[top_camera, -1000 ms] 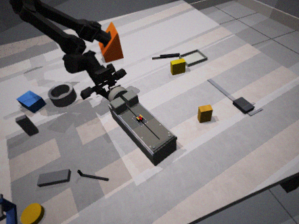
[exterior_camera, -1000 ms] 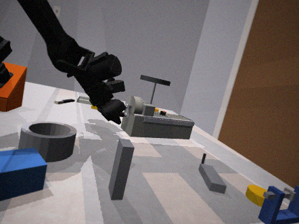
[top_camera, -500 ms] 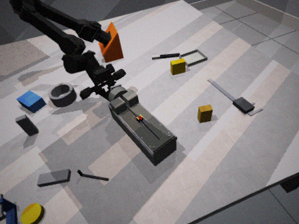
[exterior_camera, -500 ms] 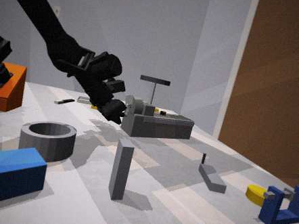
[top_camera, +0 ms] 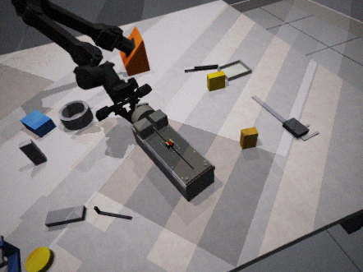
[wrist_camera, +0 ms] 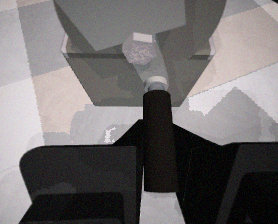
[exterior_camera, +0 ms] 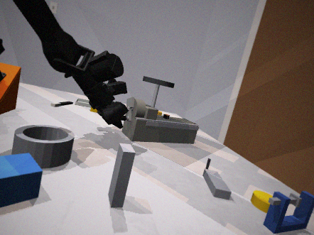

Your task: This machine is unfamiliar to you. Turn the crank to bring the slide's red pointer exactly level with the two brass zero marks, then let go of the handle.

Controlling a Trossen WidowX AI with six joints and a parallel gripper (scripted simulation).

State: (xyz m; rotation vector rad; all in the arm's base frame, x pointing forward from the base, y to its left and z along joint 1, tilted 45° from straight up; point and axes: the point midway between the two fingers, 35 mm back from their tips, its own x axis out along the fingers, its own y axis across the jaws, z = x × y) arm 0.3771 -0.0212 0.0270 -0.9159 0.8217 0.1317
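My gripper tip is now 150 mm short of the red pointer, 80 mm to the right of it and 50 mm below it. The rest, counted from my gripper tip: black hex key (250 mm ahead, 120 mm to the right, 20 mm below); then dark crank handle (10 mm behind, 10 mm to the right, 30 mm above); then blue block (140 mm behind, 340 mm to the right, 10 mm below).
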